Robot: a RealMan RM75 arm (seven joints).
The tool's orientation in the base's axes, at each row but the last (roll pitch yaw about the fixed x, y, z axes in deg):
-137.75, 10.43, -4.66
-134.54, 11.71, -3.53
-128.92, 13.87, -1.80
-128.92, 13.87, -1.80
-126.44, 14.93, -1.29
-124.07, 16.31, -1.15
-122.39, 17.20, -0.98
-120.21, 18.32, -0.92
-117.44, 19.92, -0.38
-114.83, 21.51, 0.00
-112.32, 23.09, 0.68
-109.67, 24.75, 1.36
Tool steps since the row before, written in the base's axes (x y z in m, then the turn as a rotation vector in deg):
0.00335, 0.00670, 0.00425, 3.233, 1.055, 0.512
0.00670, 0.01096, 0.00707, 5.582, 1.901, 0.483
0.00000, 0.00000, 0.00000, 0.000, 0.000, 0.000
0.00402, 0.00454, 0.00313, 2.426, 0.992, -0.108
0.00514, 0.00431, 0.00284, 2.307, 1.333, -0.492
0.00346, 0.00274, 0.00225, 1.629, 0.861, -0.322
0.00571, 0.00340, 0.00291, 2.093, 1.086, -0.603
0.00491, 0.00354, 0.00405, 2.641, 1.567, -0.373
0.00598, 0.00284, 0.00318, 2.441, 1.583, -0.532
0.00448, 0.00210, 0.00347, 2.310, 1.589, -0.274
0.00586, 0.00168, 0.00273, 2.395, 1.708, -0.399
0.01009, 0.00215, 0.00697, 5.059, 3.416, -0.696
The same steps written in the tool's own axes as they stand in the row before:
0.00198, -0.00830, 0.00120, 2.992, -1.693, 0.091
0.00445, -0.01377, 0.00238, 5.243, -2.698, 0.489
0.00000, 0.00000, 0.00000, 0.000, 0.000, 0.000
0.00301, -0.00602, 0.00114, 2.350, -1.036, 0.536
0.00414, -0.00588, 0.00116, 2.326, -0.912, 1.048
0.00264, -0.00415, 0.00058, 1.637, -0.619, 0.660
0.00454, -0.00563, 0.00057, 2.160, -0.632, 0.927
0.00333, -0.00646, 0.00042, 2.600, -1.214, 1.155
0.00452, -0.00578, 0.00024, 2.466, -1.028, 1.268
0.00290, -0.00530, -0.00014, 2.250, -1.205, 1.193
0.00434, -0.00507, -0.00034, 2.378, -1.174, 1.333
0.00629, -0.01060, -0.00176, 4.958, -2.540, 2.591

